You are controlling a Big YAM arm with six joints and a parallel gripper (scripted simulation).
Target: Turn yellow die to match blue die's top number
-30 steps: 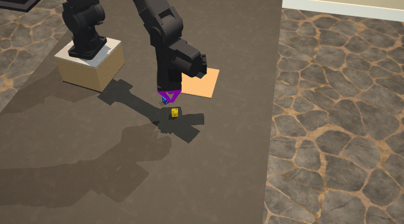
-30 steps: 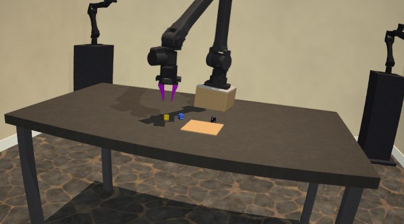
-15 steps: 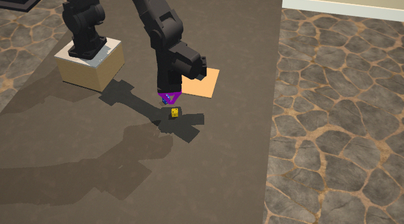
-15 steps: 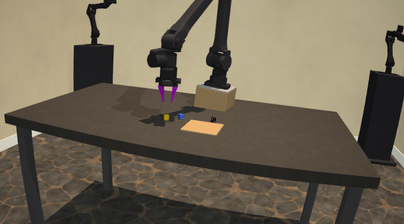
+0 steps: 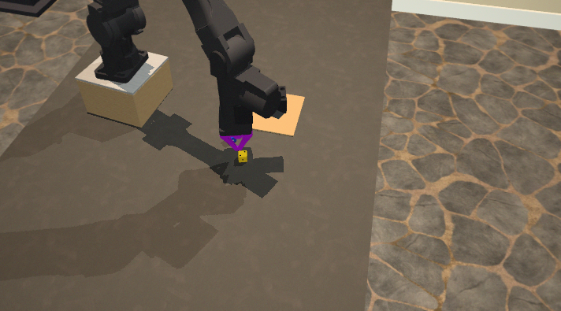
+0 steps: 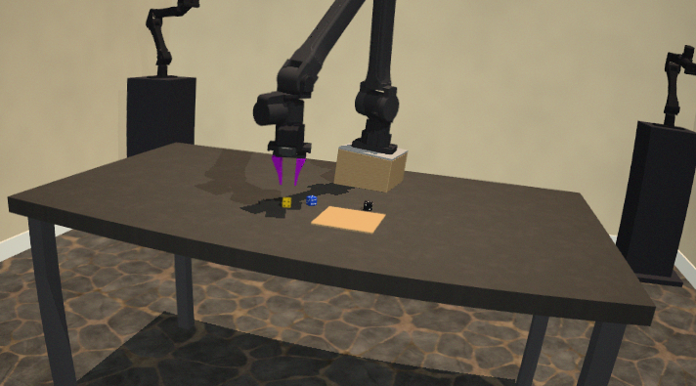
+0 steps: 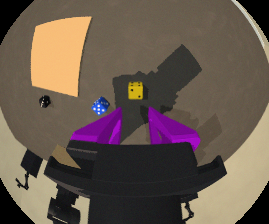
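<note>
The yellow die lies 5 cm below my hand and 1 cm ahead of it. From my hand the other things lie so: orange mat 17 cm to the left, 6 cm below, 3 cm ahead; then blue die 5 cm to the left, 5 cm below, 4 cm behind; then black die 19 cm to the left, 7 cm behind, 5 cm below.
</note>
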